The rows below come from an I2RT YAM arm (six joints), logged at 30 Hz.
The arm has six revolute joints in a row. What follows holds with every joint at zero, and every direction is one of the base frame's. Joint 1 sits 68.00 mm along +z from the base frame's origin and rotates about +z. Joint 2 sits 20.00 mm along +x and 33.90 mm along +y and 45.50 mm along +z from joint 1 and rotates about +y. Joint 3 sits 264.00 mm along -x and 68.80 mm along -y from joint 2 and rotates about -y. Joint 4 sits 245.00 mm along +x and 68.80 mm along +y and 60.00 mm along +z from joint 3 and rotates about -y. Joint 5 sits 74.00 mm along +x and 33.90 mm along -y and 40.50 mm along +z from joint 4 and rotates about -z. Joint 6 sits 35.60 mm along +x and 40.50 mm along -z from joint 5 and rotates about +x. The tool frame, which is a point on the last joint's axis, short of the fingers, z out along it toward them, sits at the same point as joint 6; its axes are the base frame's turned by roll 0.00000, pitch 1.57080 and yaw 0.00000 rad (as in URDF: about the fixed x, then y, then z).
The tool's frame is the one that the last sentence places.
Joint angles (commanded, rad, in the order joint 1, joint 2, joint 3, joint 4, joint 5, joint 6), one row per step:
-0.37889 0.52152 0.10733 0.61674 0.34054 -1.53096
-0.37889 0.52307 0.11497 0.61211 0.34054 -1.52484
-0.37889 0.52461 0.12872 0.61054 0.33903 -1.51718
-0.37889 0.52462 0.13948 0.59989 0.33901 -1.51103
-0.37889 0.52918 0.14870 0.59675 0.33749 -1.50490
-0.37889 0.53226 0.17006 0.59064 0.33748 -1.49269
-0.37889 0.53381 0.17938 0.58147 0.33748 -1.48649
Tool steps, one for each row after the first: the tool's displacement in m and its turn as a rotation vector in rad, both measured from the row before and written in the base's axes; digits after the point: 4 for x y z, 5 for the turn. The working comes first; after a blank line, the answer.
Tool pose at each row, in the base's axes (x y z in m, rotation vector in rad; the steps are taken from these numbers as rounded here):
0.1302 -0.0646 0.2230 -0.59246 1.53551 -1.77190
0.1306 -0.0648 0.2250 -0.58613 1.53442 -1.76784
0.1311 -0.0649 0.2295 -0.57319 1.52389 -1.76499
0.1315 -0.0651 0.2322 -0.56788 1.52401 -1.76037
0.1322 -0.0653 0.2346 -0.56283 1.52186 -1.75540
0.1328 -0.0656 0.2411 -0.54397 1.51087 -1.75029
0.1333 -0.0658 0.2433 -0.53971 1.51234 -1.74510

0.0004 -0.0002 0.0020 0.00395 -0.00534 0.00117
0.0005 -0.0001 0.0045 0.00139 -0.01476 0.00298
0.0004 -0.0002 0.0027 0.00447 -0.00409 0.00126
0.0007 -0.0002 0.0024 0.00363 -0.00528 0.00272
0.0006 -0.0003 0.0065 0.00445 -0.01921 0.00255
0.0005 -0.0002 0.0022 0.00505 -0.00272 0.00132

